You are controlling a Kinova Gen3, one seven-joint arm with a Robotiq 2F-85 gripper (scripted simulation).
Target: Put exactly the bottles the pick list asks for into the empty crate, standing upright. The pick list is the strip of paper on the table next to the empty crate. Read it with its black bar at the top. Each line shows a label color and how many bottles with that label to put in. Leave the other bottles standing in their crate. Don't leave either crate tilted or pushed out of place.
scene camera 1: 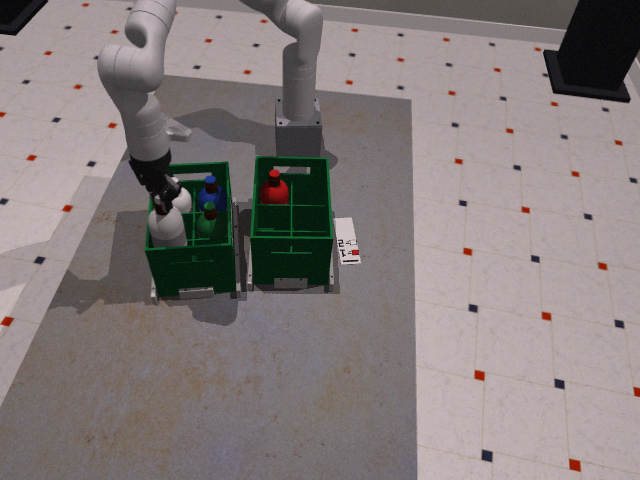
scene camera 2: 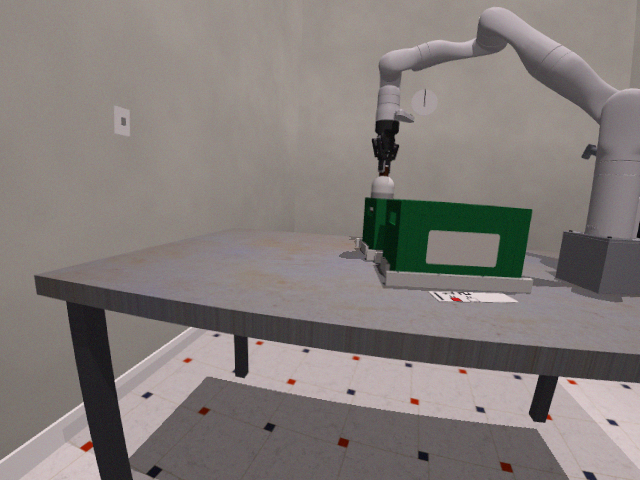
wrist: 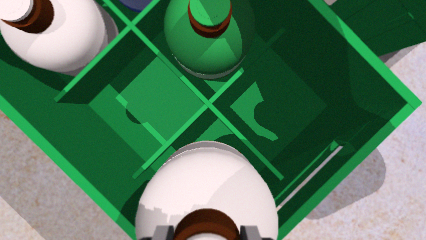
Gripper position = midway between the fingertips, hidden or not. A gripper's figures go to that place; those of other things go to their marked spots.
Labels:
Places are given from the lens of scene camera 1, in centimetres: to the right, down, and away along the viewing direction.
my gripper [scene camera 1: 162, 206]: -33, -7, 117
green bottle [scene camera 1: 211, 224]: -26, -4, 133
red bottle [scene camera 1: 274, 191]: -12, -12, 141
pick list [scene camera 1: 346, 240]: 7, 0, 148

